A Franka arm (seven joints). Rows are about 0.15 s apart.
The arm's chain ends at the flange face. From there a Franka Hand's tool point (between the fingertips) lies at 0.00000 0.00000 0.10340 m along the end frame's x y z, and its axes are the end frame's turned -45 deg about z.
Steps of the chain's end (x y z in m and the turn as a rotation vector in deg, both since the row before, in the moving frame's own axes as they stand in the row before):
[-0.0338, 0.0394, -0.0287, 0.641, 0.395, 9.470]
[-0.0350, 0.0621, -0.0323, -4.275, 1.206, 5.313]
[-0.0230, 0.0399, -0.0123, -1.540, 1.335, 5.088]
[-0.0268, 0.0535, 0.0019, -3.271, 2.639, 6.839]
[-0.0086, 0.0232, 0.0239, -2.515, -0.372, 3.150]
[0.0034, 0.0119, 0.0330, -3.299, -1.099, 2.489]
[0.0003, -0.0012, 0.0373, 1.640, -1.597, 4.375]
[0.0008, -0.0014, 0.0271, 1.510, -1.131, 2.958]
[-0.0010, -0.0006, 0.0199, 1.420, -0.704, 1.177]
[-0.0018, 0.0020, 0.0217, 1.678, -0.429, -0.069]
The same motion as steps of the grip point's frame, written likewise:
[-0.0504, 0.0038, -0.0287, 0.174, 0.733, 9.470]
[-0.0729, 0.0260, -0.0326, -3.876, -2.170, 5.313]
[-0.0449, 0.0156, -0.0124, -2.033, -0.145, 5.088]
[-0.0580, 0.0263, 0.0016, -4.179, -0.447, 6.839]
[-0.0262, 0.0130, 0.0238, -1.515, -2.041, 3.150]
[-0.0117, 0.0135, 0.0328, -1.556, -3.110, 2.489]
[0.0013, -0.0048, 0.0372, 2.289, 0.030, 4.375]
[0.0021, -0.0038, 0.0270, 1.867, 0.268, 2.958]
[0.0007, -0.0038, 0.0199, 1.502, 0.506, 1.177]
[-0.0011, -0.0025, 0.0217, 1.490, 0.883, -0.069]

